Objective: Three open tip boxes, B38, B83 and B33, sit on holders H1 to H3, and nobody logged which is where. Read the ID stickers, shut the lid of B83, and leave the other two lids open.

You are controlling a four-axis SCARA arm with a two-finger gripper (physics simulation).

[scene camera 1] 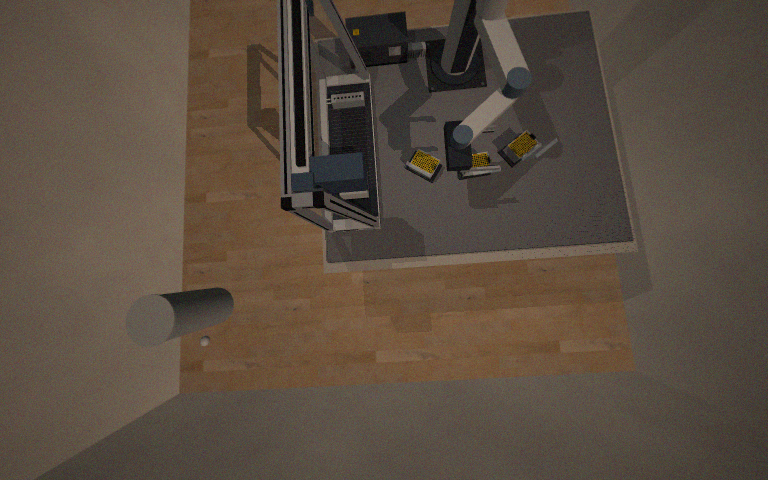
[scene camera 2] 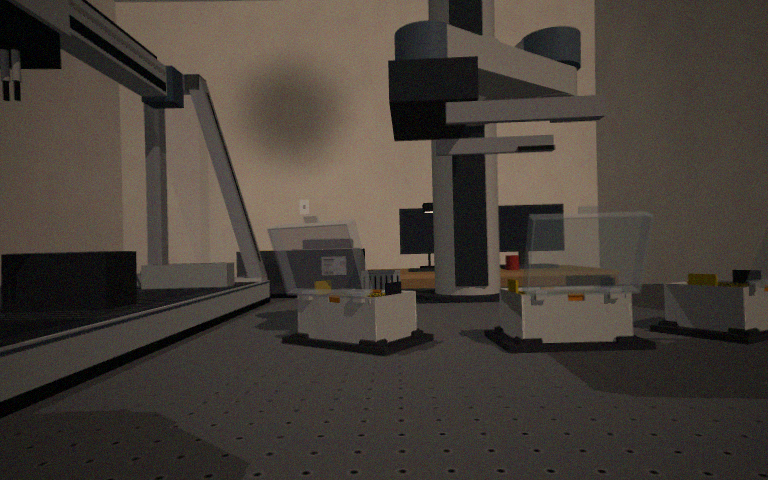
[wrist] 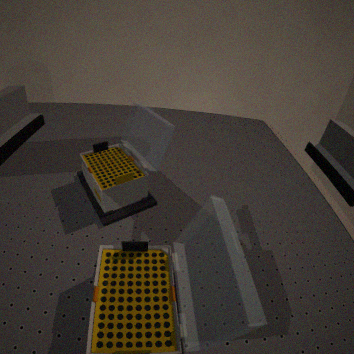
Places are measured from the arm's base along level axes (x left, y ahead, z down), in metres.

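Pixels of known places: gripper, fingertip midpoint: (scene camera 1: 496, 147) (scene camera 2: 574, 127) (wrist: 181, 112); arm's base at its link origin: (scene camera 1: 454, 65) (scene camera 2: 467, 300).
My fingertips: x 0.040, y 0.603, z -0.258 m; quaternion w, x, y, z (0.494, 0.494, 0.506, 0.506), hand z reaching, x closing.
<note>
Ahead of a thing's pixels: the offset from my fingertips to its top centre. "*": to the spot under its first point. Level surfaces: height alone.
The middle box, B83 {dz +0.171, dx -0.012, dy -0.026 m} (scene camera 1: 480, 160) (scene camera 2: 574, 316) (wrist: 132, 300), is open. Its clear lid {dz +0.092, dx -0.007, dy +0.040 m} (scene camera 2: 591, 249) (wrist: 215, 270) stands up on the front side. The right box, B38 {dz +0.171, dx +0.213, dy -0.094 m} (scene camera 1: 522, 144) (scene camera 2: 705, 308) (wrist: 117, 170), is open, its lid {dz +0.092, dx +0.251, dy -0.039 m} (scene camera 1: 547, 147) (wrist: 150, 135) tilted outward. The left box, B33 (scene camera 1: 424, 163) (scene camera 2: 351, 316), is open with its lid {dz +0.092, dx -0.291, dy +0.006 m} (scene camera 2: 314, 254) raised. No ID sticker is readable. My gripper (scene camera 1: 496, 150) (scene camera 2: 577, 133) (wrist: 181, 112) is wide open and empty, high above the middle box and its lid, fingers pointing right in the first scene view.
A gantry frame (scene camera 1: 294, 101) (scene camera 2: 113, 53) stands left of the boxes, over a dark deck. A dark case {* dz +0.131, dx -0.442, dy -0.671 m} (scene camera 1: 376, 39) stands behind, beside the arm's column (scene camera 2: 444, 226). The perforated table top {dz +0.245 m} (scene camera 1: 526, 220) (scene camera 2: 339, 413) runs forward from the boxes.
</note>
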